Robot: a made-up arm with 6 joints. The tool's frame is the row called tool.
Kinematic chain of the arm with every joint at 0, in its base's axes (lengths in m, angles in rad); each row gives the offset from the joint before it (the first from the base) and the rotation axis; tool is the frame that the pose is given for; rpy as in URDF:
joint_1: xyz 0 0 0.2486 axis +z
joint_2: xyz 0 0 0 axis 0 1 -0.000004
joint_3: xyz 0.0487 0 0.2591 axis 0 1 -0.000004
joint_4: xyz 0.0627 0 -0.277 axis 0 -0.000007 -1
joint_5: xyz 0 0 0 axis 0 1 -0.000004
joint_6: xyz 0.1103 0 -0.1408 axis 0 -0.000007 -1
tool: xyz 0 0 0 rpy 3.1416 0 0
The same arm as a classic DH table. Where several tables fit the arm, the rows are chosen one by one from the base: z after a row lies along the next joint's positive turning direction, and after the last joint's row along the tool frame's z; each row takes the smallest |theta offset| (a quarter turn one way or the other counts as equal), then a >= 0, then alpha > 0; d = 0 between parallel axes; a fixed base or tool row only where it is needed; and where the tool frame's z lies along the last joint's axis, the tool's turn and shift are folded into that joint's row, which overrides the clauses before.
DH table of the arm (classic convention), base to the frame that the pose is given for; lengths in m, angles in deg. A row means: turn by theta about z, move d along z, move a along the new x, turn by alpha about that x. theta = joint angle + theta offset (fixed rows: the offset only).
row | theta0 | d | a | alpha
joint_1 | 0 | 0.2486 | 0 | -90
joint_2 | -79.35 | 0 | 0.2636 | 0
joint_3 | 79.35 | 0 | 0.0627 | -90
joint_4 | 0 | 0.277 | 0 | 90
joint_5 | 0 | 0 | 0.1103 | -90
joint_6 | 0 | 0.1408 | 0 | 0

